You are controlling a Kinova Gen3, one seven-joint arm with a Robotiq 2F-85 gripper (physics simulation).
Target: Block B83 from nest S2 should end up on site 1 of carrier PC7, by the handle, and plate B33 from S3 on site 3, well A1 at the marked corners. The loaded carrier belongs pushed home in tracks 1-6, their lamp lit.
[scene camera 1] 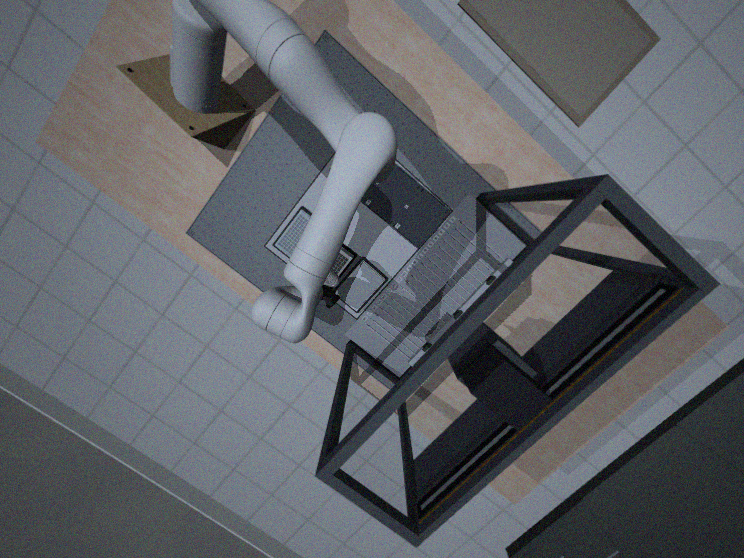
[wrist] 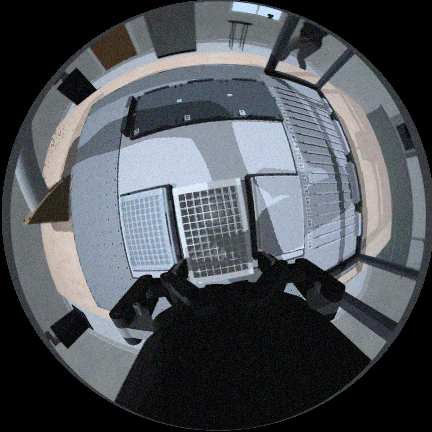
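Three nests lie in a row on the grey deck. The middle one holds a white block with a coarse grid of wells (wrist: 213, 229) (scene camera 1: 343, 262). My gripper (wrist: 222, 263) (scene camera 1: 331, 297) is open and empty, one finger on each side of this block's near end, not touching it. To its left lies a fine-grid white plate (wrist: 146, 229) (scene camera 1: 292, 233), to its right a flat pale plate in a dark rim (wrist: 280, 213) (scene camera 1: 364, 285). The dark carrier (wrist: 209, 102) (scene camera 1: 409, 205) lies flat beyond the nests with nothing on it, its handle end at the left in the wrist view.
A ribbed bank of tracks (wrist: 326, 173) (scene camera 1: 425, 277) runs along the deck's right side. A dark open frame (scene camera 1: 481, 310) stands over it. My arm hides part of the nests in the scene view. A brown wedge (wrist: 48, 205) sits at the left.
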